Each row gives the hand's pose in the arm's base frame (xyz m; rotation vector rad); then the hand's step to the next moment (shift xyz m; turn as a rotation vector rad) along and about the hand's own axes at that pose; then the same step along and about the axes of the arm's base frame.
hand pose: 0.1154 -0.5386 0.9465 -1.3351 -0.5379 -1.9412
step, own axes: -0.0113 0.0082 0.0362 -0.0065 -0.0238 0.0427
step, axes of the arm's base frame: 0.0313 0.0227 0.0029 0.0104 0.0468 0.0115
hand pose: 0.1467 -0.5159 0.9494 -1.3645 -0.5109 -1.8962
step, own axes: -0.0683 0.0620 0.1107 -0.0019 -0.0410 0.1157
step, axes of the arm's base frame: 0.1287 0.0576 -0.0298 0.0433 0.1063 0.0435
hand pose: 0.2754 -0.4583 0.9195 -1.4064 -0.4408 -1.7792
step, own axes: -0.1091 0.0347 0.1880 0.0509 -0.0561 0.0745
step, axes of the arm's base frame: 0.1534 0.1504 -0.0481 0.0024 0.0672 0.0823
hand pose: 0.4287 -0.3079 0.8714 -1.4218 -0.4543 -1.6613
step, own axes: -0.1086 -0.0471 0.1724 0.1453 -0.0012 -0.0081
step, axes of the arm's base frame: 0.0625 0.1955 -0.0403 -0.0001 -0.0602 0.1325
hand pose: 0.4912 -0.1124 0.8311 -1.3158 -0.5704 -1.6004
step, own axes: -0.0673 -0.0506 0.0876 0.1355 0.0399 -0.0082
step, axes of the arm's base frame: -0.0042 0.1189 -0.0247 0.0355 -0.0746 0.1149
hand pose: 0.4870 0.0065 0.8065 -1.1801 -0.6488 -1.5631
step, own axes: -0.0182 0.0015 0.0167 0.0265 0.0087 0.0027
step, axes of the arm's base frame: 0.0073 0.0211 -0.0107 0.0093 -0.0112 0.0239
